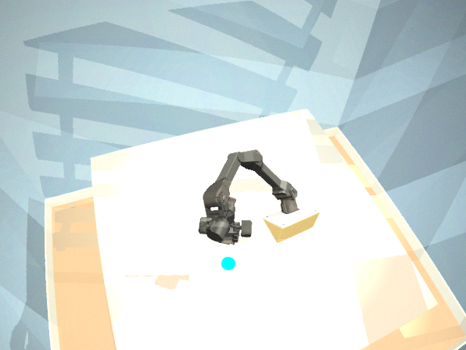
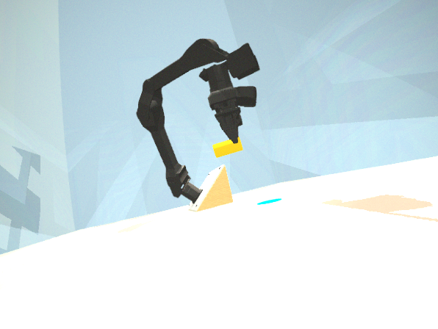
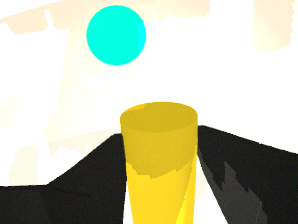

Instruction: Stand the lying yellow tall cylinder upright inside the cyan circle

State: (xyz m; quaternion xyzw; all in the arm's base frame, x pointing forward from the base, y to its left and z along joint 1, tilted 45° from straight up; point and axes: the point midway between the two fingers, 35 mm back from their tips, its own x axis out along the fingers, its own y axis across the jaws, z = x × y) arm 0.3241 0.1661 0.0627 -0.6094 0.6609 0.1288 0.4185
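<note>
The cyan circle is 50 mm to the left of my gripper tip and 150 mm below it. Also, from my gripper tip: yellow cylinder 10 mm behind, 20 mm to the right.
</note>
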